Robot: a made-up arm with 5 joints.
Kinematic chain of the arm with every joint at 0, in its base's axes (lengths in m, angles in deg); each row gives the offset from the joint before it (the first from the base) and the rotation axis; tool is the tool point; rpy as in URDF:
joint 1: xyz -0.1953 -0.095 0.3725 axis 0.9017 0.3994 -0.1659
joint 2: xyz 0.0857 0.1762 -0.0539 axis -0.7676 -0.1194 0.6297
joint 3: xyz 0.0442 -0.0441 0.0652 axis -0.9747 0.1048 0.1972
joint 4: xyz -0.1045 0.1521 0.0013 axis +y
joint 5: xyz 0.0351 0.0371 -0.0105 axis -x
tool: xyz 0.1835 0.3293 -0.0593 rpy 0 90 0
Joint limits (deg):
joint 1: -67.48..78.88
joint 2: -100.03..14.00
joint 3: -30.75..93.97
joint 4: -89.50..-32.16
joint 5: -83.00..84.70
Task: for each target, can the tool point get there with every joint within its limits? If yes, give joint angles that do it. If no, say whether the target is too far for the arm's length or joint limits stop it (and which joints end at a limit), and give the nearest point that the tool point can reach.
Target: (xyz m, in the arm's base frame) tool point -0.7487 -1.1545 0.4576
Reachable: no: too far | nearest point -0.2919 -0.4960 0.4084 | short by 0.803 m
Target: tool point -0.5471 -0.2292 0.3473
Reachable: no: joint limits stop it (at a limit: joint 1, joint 2, joint 3, joint 4, joint 5) | nearest point -0.4068 -0.3389 0.2731 | short by 0.193 m
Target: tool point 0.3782 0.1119 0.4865
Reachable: yes | joints 56.46 -77.50 42.32 -50.44 11.83
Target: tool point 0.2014 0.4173 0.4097
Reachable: yes | joints 3.90 -91.35 73.31 -38.68 -16.45
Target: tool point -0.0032 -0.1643 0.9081
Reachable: yes | joints 33.50 -48.95 -16.41 -79.82 -47.45
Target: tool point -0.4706 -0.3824 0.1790
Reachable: no: joint limits stop it (at a limit: joint 1, joint 2, joint 3, joint 4) | nearest point -0.3818 -0.3623 0.2422 | short by 0.111 m
